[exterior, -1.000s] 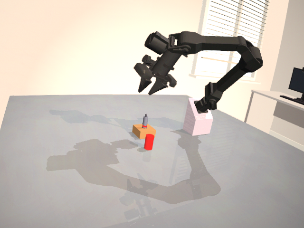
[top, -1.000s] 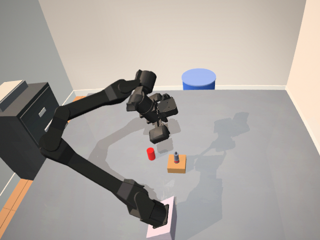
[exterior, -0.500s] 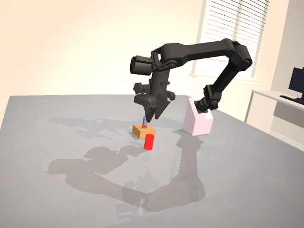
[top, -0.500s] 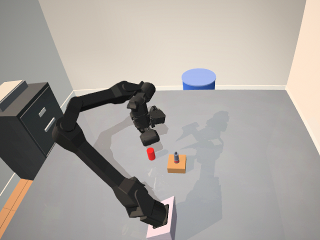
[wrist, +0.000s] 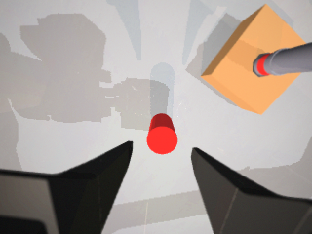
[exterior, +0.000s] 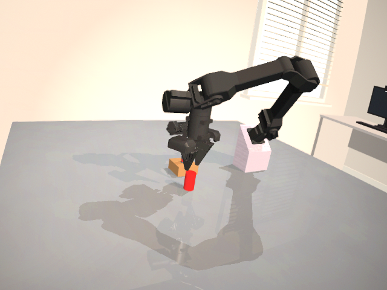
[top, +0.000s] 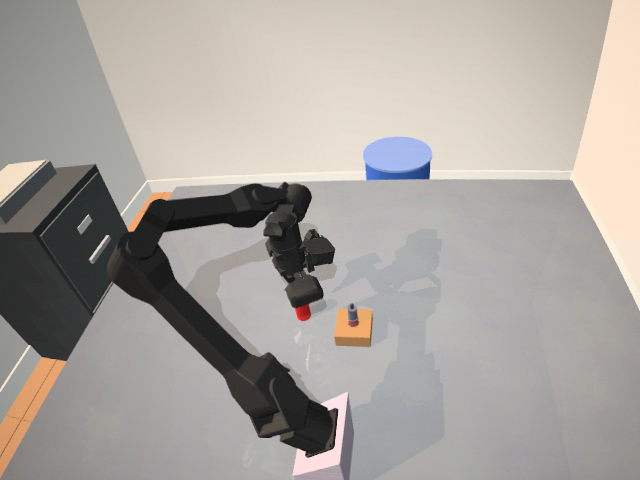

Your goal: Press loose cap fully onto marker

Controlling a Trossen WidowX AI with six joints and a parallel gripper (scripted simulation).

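The red cap lies 4 cm below my gripper tip.
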